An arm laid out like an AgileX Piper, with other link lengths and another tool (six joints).
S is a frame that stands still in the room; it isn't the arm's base.
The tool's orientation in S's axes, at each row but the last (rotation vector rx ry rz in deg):
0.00 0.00 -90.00
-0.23 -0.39 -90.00
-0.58 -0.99 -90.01
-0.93 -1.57 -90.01
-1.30 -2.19 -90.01
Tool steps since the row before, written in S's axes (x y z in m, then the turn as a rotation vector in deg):
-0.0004 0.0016 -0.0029 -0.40 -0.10 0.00
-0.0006 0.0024 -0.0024 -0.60 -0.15 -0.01
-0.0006 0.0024 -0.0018 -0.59 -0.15 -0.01
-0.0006 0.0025 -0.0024 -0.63 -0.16 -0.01
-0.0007 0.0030 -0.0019 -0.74 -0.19 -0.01
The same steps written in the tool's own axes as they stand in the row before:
-0.0016 -0.0004 -0.0029 0.10 -0.40 0.00
-0.0024 -0.0006 -0.0024 0.15 -0.60 -0.01
-0.0024 -0.0006 -0.0018 0.15 -0.59 -0.01
-0.0026 -0.0006 -0.0023 0.16 -0.63 -0.01
-0.0031 -0.0007 -0.0018 0.19 -0.74 -0.01

